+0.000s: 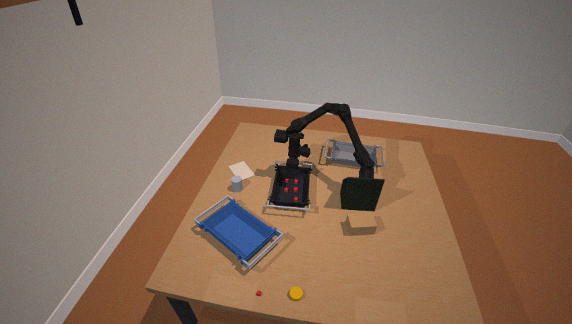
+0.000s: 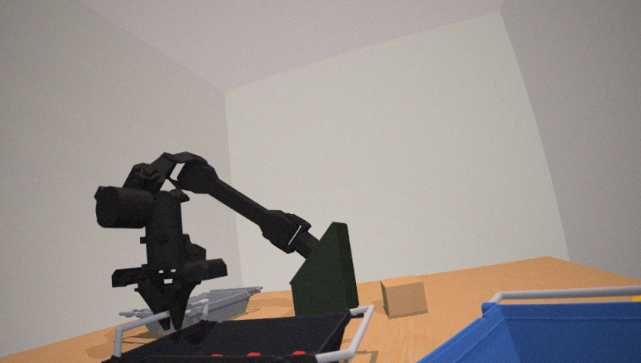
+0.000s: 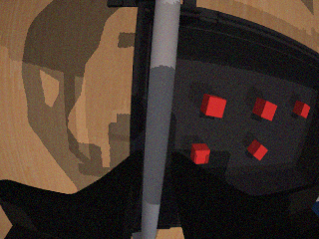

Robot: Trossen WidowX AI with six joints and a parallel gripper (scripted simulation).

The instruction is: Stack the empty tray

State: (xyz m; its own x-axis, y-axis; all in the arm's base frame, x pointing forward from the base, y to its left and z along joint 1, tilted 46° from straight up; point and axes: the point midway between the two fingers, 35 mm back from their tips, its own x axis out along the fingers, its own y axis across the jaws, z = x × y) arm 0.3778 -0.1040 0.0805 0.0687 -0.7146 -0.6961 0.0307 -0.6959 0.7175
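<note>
Right now my gripper tip is 35 cm past the grey tray, 22 cm to the left of it and 2 cm above it. Round my gripper tip: grey cylinder 28 cm ahead, 15 cm to the left, 3 cm below; cardboard box 36 cm behind, 32 cm to the left, 4 cm below; paper sheet 30 cm ahead, 7 cm below.
</note>
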